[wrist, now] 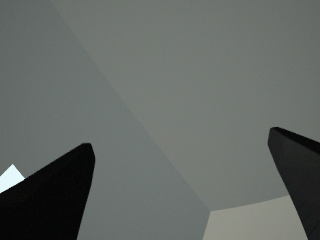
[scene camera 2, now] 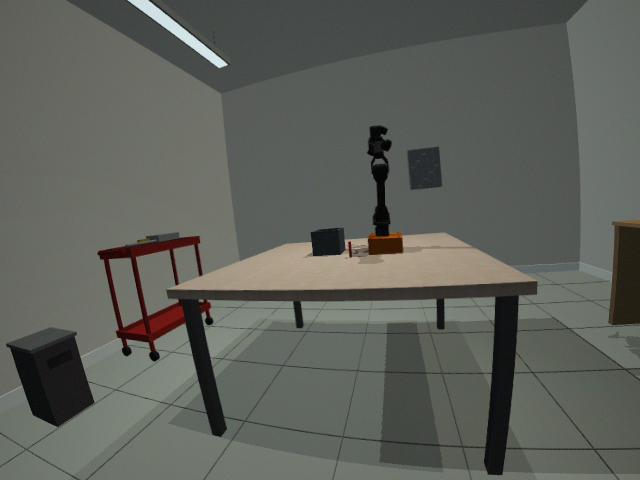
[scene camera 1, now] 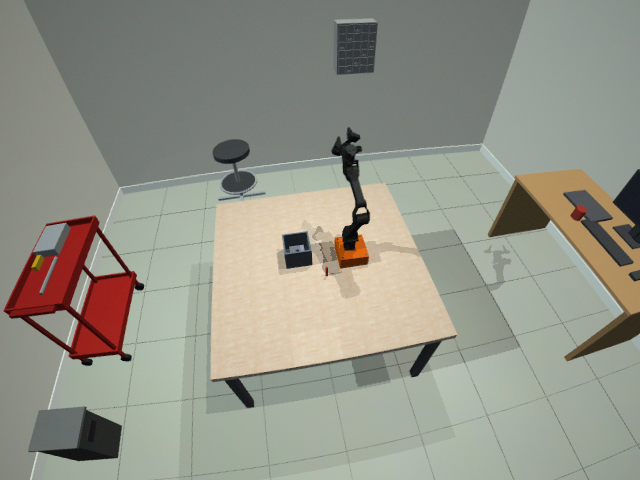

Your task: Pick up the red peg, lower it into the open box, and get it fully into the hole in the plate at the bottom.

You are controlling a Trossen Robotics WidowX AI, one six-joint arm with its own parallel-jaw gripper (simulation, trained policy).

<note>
In view: the gripper (wrist: 183, 144) and a dark box (scene camera 2: 331, 241).
The dark box also shows in scene camera 1 (scene camera 1: 301, 258). The wrist view does not show the dark box: it is out of frame.
</note>
